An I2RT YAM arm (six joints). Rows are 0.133 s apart.
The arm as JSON. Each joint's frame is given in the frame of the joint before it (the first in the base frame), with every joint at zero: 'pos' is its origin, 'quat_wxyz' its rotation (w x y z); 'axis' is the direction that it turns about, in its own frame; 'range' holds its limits. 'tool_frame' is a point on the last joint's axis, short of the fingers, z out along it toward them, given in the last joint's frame.
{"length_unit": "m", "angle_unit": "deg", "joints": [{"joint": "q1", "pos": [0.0, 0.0, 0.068], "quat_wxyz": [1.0, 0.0, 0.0, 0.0], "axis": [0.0, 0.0, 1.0], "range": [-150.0, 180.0]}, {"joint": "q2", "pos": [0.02, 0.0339, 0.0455], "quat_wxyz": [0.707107, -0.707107, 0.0, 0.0], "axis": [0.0, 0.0, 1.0], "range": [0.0, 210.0]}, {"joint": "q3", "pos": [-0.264, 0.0, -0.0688], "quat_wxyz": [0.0, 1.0, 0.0, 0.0], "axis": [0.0, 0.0, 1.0], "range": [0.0, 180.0]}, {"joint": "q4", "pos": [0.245, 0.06, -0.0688], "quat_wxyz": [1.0, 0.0, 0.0, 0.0], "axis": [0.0, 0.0, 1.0], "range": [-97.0, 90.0]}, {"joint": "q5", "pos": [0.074, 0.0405, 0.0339], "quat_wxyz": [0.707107, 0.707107, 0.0, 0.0], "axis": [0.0, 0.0, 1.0], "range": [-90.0, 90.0]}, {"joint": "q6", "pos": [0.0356, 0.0, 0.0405], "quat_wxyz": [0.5, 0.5, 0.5, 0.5], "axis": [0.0, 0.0, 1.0], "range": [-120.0, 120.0]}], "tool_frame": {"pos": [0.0, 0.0, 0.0], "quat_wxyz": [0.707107, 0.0, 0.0, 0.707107]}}
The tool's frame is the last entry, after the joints.
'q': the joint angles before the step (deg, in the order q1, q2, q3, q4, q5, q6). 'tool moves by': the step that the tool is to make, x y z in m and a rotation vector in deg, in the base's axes. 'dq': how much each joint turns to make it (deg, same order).
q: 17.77, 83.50, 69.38, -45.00, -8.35, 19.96
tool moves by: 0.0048, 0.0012, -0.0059, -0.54, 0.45, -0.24
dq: -0.01, 1.31, -0.03, 0.75, 0.44, 0.01
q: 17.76, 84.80, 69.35, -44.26, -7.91, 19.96
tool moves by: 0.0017, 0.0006, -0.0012, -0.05, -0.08, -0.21
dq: 0.03, 0.37, 0.05, 0.41, 0.18, 0.17
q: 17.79, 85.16, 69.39, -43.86, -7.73, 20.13
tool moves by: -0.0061, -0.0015, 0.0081, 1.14, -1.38, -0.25
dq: 0.03, -2.02, -0.36, 0.09, -0.42, 0.59
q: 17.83, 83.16, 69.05, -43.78, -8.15, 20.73
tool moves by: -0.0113, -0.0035, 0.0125, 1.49, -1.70, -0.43
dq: -0.04, -3.31, -0.49, -0.63, -0.54, 0.83
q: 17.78, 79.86, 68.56, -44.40, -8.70, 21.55
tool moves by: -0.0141, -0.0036, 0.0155, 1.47, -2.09, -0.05
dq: 0.12, -3.81, -0.09, -1.19, -0.52, 0.58
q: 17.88, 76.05, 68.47, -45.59, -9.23, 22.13
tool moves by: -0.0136, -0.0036, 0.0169, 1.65, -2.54, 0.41
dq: 0.05, -3.57, 0.51, -1.13, -0.84, 0.21
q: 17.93, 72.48, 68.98, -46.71, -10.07, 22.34
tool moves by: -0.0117, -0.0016, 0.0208, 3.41, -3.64, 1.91
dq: 0.09, -3.09, 1.43, 0.01, -2.79, 0.07
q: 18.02, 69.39, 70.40, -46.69, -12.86, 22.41
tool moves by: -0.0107, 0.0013, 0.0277, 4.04, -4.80, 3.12
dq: 0.60, -2.22, 3.27, 0.34, -3.43, 0.00
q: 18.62, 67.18, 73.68, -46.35, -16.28, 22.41
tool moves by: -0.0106, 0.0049, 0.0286, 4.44, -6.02, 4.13
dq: 1.50, -1.67, 3.34, 2.21, -3.41, 0.22
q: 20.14, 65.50, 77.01, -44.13, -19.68, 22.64
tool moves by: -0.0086, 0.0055, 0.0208, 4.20, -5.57, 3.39
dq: 1.73, -1.37, 1.61, 4.06, -2.39, 0.93
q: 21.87, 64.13, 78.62, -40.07, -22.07, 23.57
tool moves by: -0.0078, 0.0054, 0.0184, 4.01, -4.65, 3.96
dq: 1.65, -0.81, 1.56, 3.85, -2.87, 0.95
